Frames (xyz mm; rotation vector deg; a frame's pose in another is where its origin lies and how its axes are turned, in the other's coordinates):
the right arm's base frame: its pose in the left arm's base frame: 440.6 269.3 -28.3 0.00 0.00 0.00
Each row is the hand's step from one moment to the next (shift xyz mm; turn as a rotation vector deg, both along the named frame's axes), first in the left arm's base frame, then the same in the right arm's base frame.
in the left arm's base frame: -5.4 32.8 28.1 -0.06 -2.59 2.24
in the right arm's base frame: -5.4 32.8 28.1 -0.06 -2.59 2.24
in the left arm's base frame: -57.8 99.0 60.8 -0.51 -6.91 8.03
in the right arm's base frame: -57.8 99.0 60.8 -0.51 -6.91 8.03
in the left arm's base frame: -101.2 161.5 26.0 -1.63 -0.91 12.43
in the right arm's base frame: -101.2 161.5 26.0 -1.63 -0.91 12.43
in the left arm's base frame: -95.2 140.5 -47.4 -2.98 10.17 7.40
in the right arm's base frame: -95.2 140.5 -47.4 -2.98 10.17 7.40
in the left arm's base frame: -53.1 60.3 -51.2 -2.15 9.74 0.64
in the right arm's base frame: -53.1 60.3 -51.2 -2.15 9.74 0.64
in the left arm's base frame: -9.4 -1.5 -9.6 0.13 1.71 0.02
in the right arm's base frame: -9.4 -1.5 -9.6 0.13 1.71 0.02
